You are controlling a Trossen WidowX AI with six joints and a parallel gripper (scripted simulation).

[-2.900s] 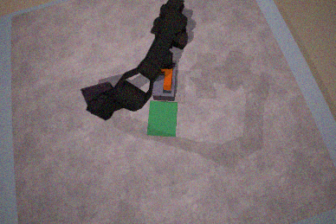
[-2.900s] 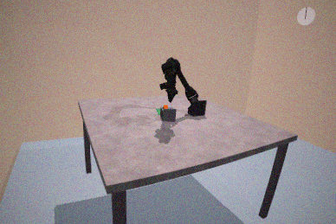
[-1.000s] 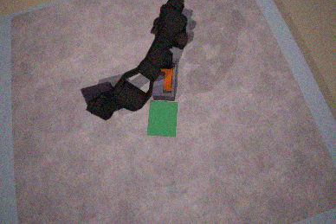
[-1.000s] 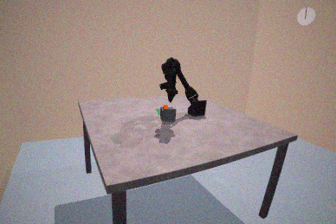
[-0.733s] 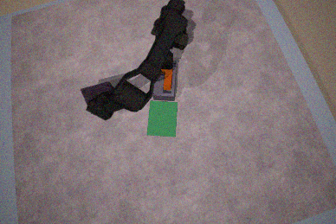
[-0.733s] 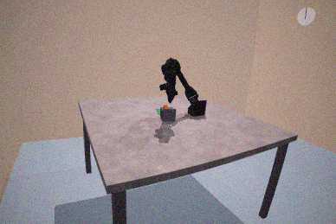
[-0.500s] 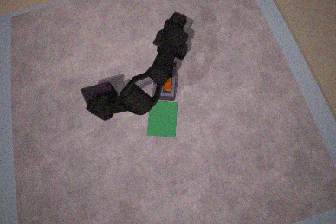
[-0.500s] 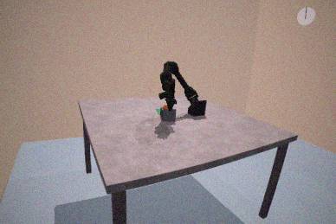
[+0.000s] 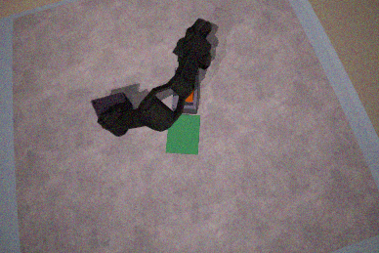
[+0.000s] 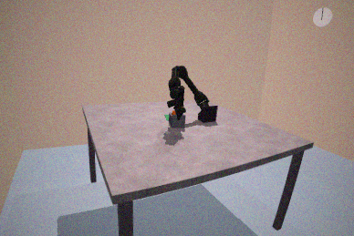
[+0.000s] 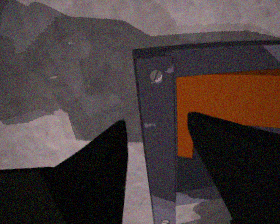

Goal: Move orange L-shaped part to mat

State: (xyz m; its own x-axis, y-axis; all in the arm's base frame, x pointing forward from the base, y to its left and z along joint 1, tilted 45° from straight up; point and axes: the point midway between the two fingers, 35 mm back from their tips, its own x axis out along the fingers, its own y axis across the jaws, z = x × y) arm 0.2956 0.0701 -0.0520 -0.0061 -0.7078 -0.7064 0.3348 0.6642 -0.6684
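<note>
Now: the orange L-shaped part 20 mm behind my gripper tip, 40 mm to the right of it and 10 mm below it. From my gripper tip the other things lie so: green mat: 80 mm behind, 210 mm to the right, 70 mm below.
</note>
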